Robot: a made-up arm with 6 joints.
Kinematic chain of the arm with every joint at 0, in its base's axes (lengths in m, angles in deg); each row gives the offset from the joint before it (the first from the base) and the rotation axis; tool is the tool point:
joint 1: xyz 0 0 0.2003 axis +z
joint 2: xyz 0 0.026 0 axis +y
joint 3: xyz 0 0 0.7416 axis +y
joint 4: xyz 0 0 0.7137 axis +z
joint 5: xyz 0 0 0 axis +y
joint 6: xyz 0 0 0.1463 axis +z
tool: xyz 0 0 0
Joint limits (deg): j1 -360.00..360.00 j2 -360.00..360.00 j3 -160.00..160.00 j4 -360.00..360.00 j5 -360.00..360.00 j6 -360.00..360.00
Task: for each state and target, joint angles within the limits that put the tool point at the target. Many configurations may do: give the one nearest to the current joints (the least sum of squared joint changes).
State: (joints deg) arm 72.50 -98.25 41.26 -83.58 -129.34 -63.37
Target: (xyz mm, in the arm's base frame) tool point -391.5 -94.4 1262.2
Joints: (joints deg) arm 35.42 -51.60 70.74 -89.42 -122.08 -63.37
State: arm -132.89 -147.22 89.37 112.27 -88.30 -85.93
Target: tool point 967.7 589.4 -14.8
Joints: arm -154.22 -139.54 73.94 110.52 -82.44 -85.93
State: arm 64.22 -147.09 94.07 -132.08 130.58 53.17
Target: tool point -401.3 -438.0 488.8
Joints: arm 42.24 -115.89 129.38 -130.74 133.45 53.17
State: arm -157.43 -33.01 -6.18 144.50 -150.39 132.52
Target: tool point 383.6 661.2 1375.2
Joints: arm -124.29 -33.49 -7.98 141.85 -115.46 132.52
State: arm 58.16 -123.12 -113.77 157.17 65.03 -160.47
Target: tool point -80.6 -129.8 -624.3
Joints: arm 75.36 -110.43 -104.20 171.63 64.15 -160.47
